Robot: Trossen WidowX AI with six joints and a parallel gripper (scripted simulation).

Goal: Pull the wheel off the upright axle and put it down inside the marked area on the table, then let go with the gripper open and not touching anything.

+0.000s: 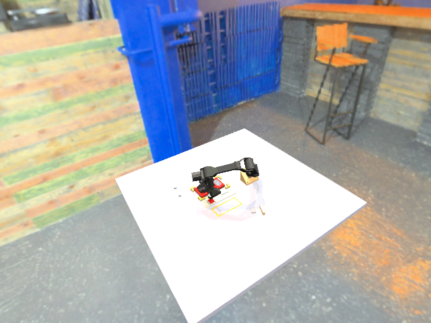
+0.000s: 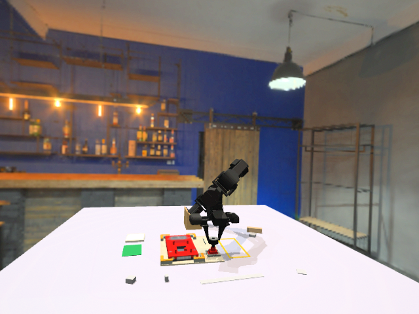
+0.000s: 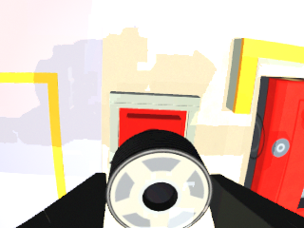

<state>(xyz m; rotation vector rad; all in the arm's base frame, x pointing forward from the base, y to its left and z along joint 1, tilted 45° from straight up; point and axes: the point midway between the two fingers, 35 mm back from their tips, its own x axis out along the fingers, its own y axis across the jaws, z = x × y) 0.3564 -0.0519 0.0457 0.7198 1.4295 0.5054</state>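
Now: gripper tip 20 mm above the axle. Also, from my gripper tip: wheel right at my gripper tip; green patch 290 mm to the right, 120 mm behind, 50 mm below; thin strip 170 mm ahead, 50 mm below, 10 mm to the left.
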